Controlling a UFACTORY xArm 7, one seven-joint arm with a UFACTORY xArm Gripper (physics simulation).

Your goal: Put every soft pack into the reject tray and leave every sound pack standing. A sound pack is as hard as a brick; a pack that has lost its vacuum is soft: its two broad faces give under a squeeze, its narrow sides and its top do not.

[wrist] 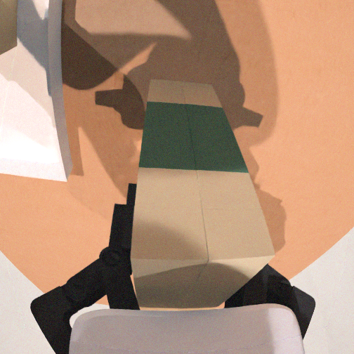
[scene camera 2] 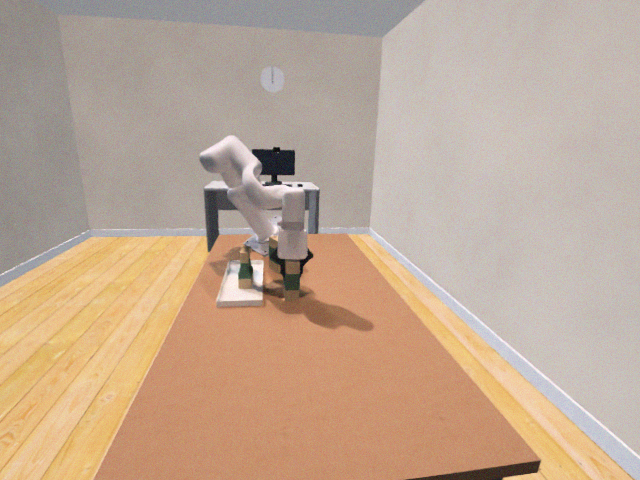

Scene:
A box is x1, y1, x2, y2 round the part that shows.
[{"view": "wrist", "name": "my gripper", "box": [30, 183, 314, 353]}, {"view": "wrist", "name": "white reject tray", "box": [0, 0, 71, 180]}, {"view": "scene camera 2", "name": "my gripper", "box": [271, 228, 312, 276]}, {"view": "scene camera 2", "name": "white reject tray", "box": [216, 260, 263, 306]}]

